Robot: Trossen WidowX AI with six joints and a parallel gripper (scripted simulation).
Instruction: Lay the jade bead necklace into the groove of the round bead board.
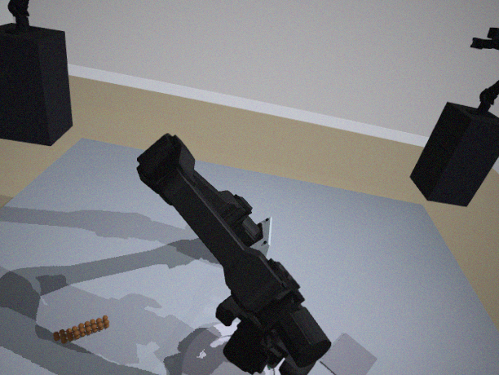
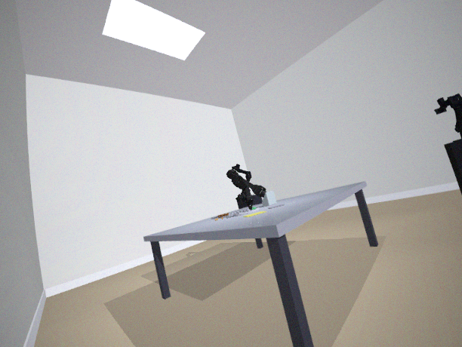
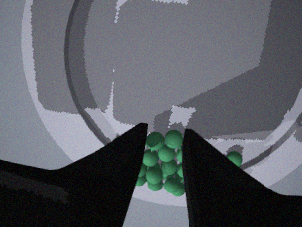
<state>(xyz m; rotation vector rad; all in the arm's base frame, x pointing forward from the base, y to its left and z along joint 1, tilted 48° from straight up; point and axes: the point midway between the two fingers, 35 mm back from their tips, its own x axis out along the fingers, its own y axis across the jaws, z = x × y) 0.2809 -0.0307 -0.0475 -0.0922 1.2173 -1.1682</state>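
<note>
The round bead board lies 20 mm ahead of my gripper tip, 30 mm to the right of it and 10 mm below it. Round my gripper tip: yellow strip 210 mm ahead, 190 mm to the left, 10 mm below; flat grey square 30 mm behind, 200 mm to the left, 10 mm below.
</note>
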